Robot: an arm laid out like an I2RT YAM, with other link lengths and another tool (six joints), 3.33 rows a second.
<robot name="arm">
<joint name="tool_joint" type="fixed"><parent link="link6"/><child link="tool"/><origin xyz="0.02 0.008 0.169" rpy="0 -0.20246 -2.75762"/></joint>
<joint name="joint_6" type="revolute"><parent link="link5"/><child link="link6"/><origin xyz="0.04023 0 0.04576" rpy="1.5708 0 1.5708"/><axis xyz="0 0 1"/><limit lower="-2.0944" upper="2.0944"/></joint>
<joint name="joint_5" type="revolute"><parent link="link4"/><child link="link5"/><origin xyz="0.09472 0.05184 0.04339" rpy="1.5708 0 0"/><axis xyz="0 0 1"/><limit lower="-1.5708" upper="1.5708"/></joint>
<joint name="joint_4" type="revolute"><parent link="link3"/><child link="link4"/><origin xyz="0.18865 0.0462 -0.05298"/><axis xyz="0 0 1"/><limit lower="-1.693" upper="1.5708"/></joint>
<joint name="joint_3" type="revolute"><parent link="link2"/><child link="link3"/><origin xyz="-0.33 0 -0.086" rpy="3.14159 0 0"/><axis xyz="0 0 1"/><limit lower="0" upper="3.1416"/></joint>
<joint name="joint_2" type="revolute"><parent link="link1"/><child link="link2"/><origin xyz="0.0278 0.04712 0.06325" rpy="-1.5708 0 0"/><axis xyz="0 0 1"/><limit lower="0" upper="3.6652"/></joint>
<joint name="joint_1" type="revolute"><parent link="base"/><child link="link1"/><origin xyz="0 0 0.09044"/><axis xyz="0 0 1"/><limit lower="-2.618" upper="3.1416"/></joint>
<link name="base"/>
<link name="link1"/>
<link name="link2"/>
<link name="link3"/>
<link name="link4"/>
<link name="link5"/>
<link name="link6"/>
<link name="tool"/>
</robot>
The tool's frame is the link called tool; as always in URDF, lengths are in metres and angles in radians.
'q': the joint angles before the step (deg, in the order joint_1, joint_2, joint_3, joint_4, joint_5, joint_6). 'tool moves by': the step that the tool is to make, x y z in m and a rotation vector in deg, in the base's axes. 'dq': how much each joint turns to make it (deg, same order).
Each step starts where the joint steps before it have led.
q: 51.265, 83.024, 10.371, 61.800, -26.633, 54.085
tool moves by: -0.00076, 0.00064, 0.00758, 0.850, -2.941, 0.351
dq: 0.483, -0.371, -0.438, 1.707, 0.438, -1.923
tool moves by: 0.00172, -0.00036, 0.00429, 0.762, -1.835, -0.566
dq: 0.349, 0.369, -1.003, 2.706, 1.050, -0.918
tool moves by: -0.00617, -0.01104, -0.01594, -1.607, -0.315, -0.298
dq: 0.043, 0.897, -4.702, 3.981, 0.524, -1.289
